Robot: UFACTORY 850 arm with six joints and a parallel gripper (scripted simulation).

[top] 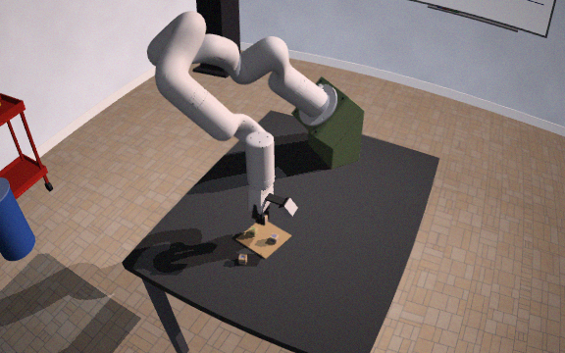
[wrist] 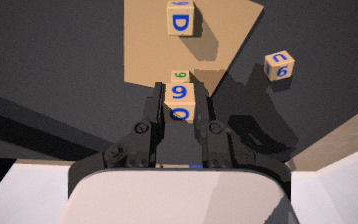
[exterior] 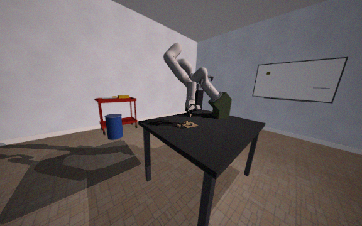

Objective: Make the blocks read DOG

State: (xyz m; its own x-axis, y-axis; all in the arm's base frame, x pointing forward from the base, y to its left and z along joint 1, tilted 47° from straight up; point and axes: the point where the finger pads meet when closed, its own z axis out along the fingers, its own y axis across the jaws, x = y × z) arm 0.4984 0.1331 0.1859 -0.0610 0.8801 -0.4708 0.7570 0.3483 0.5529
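Right now my hand is 100 mm above the tan mat. The rest, counted from my hand: wooden block (10 mm below).
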